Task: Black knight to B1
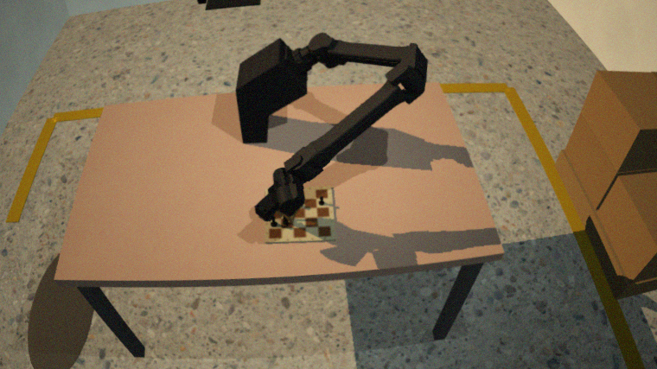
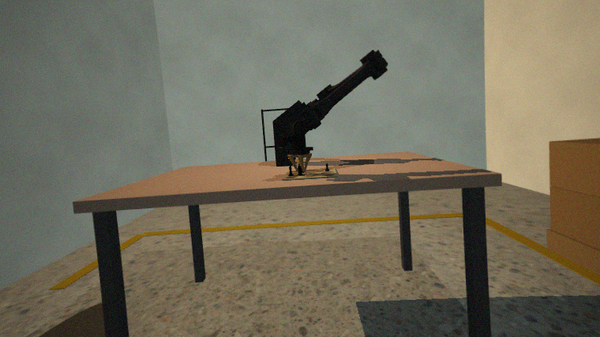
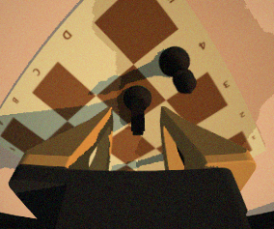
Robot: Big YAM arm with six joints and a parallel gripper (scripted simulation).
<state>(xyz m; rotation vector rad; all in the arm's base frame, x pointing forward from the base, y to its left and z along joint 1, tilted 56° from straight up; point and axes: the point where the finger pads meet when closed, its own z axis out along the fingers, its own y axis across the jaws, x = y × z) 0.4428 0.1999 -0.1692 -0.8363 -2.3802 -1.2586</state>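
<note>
Right now my hand is 10 mm short of the black chess piece and 40 mm to the left of it. From my hand the other things lie so: chessboard: 30 mm behind, 40 mm to the left, 30 mm below; then pawn: 70 mm behind, 110 mm to the left, 10 mm below.
</note>
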